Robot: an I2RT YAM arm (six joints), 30 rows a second.
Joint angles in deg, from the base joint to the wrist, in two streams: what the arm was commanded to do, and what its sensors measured. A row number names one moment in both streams.
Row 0, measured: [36.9, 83.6, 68.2, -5.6, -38.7, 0.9]
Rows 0 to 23, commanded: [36.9, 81.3, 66.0, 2.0, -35.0, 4.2]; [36.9, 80.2, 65.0, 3.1, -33.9, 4.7]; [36.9, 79.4, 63.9, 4.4, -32.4, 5.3]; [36.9, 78.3, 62.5, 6.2, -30.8, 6.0]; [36.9, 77.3, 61.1, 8.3, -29.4, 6.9]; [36.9, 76.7, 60.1, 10.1, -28.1, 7.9]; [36.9, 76.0, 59.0, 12.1, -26.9, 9.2]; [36.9, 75.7, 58.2, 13.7, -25.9, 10.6]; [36.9, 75.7, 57.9, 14.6, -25.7, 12.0]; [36.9, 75.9, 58.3, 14.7, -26.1, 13.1]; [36.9, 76.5, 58.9, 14.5, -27.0, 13.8]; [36.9, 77.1, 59.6, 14.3, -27.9, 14.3]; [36.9, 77.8, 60.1, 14.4, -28.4, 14.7]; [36.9, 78.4, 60.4, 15.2, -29.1, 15.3]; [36.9, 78.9, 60.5, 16.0, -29.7, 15.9]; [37.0, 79.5, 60.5, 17.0, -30.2, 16.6]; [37.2, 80.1, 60.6, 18.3, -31.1, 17.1]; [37.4, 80.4, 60.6, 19.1, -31.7, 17.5]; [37.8, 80.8, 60.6, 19.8, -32.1, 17.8]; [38.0, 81.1, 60.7, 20.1, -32.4, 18.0]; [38.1, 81.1, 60.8, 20.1, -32.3, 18.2]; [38.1, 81.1, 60.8, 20.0, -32.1, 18.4]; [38.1, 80.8, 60.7, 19.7, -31.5, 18.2]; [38.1, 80.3, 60.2, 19.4, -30.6, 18.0]
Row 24, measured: [38.0, 81.0, 60.3, 16.2, -30.0, 16.9]
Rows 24 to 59, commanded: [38.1, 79.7, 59.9, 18.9, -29.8, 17.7]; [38.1, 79.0, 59.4, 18.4, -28.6, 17.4]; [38.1, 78.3, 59.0, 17.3, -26.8, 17.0]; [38.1, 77.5, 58.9, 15.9, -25.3, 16.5]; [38.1, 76.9, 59.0, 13.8, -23.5, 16.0]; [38.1, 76.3, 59.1, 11.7, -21.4, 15.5]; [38.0, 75.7, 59.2, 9.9, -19.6, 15.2]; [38.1, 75.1, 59.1, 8.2, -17.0, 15.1]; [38.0, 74.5, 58.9, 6.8, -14.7, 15.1]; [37.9, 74.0, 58.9, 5.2, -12.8, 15.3]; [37.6, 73.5, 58.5, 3.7, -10.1, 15.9]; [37.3, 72.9, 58.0, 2.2, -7.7, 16.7]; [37.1, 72.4, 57.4, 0.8, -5.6, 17.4]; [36.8, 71.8, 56.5, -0.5, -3.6, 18.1]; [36.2, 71.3, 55.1, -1.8, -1.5, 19.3]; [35.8, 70.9, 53.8, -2.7, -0.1, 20.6]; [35.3, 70.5, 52.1, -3.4, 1.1, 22.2]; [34.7, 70.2, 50.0, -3.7, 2.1, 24.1]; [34.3, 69.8, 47.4, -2.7, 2.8, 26.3]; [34.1, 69.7, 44.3, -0.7, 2.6, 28.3]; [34.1, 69.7, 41.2, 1.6, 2.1, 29.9]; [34.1, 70.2, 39.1, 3.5, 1.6, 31.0]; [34.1, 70.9, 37.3, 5.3, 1.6, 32.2]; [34.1, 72.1, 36.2, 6.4, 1.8, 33.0]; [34.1, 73.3, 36.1, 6.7, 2.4, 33.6]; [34.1, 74.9, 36.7, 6.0, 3.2, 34.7]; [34.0, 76.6, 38.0, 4.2, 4.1, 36.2]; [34.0, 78.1, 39.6, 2.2, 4.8, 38.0]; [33.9, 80.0, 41.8, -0.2, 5.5, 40.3]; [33.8, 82.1, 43.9, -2.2, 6.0, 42.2]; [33.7, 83.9, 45.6, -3.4, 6.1, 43.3]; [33.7, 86.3, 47.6, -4.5, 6.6, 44.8]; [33.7, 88.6, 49.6, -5.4, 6.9, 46.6]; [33.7, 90.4, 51.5, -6.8, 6.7, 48.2]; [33.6, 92.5, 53.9, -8.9, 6.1, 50.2]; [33.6, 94.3, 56.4, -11.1, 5.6, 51.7]
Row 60, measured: [33.7, 91.4, 52.4, -4.7, 4.8, 43.9]
